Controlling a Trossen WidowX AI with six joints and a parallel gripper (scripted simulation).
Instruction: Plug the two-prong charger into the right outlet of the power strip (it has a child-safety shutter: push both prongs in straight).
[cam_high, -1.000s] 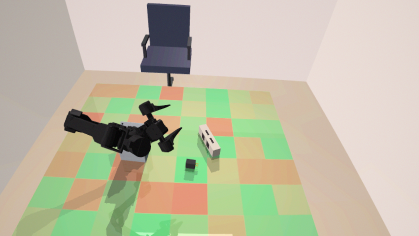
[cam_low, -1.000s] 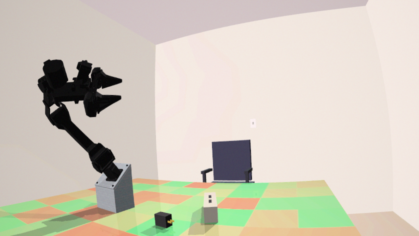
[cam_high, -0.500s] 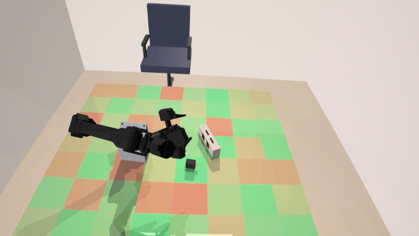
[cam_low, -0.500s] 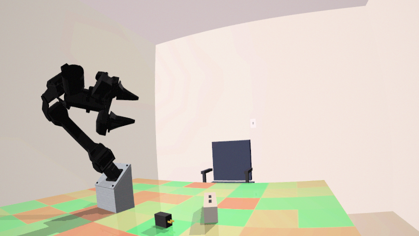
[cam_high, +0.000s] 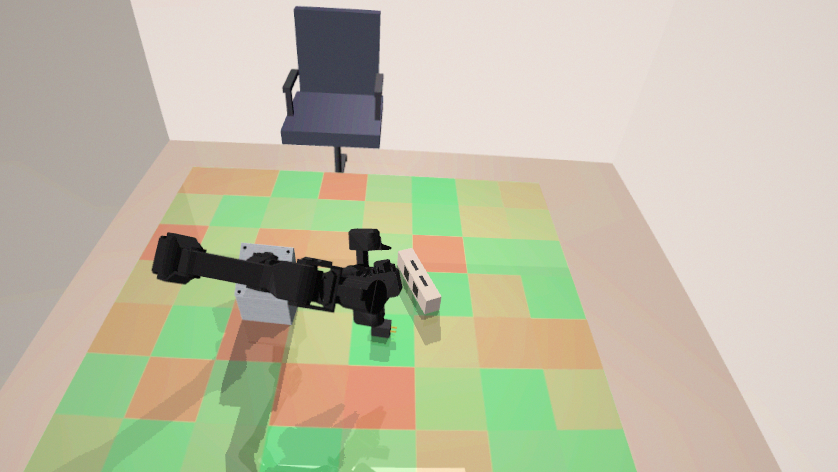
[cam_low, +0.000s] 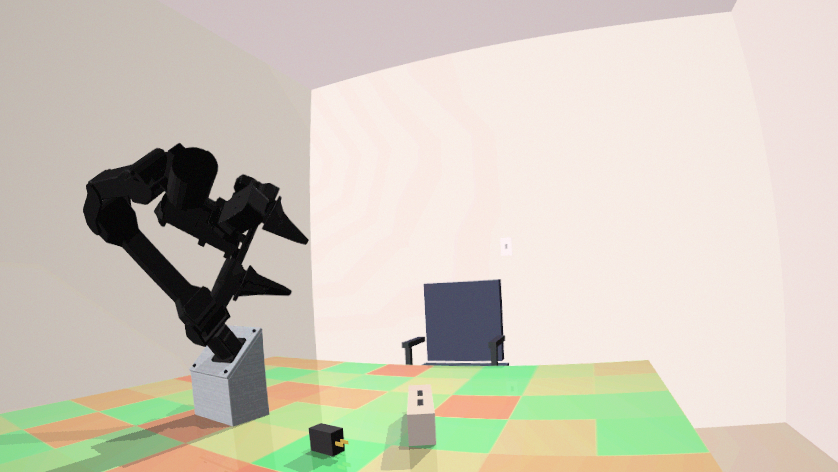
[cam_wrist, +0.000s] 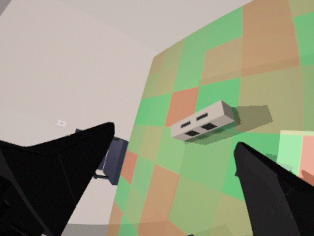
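Right now my gripper tip is 28 cm above the black two-prong charger and 6 cm to the right of it.
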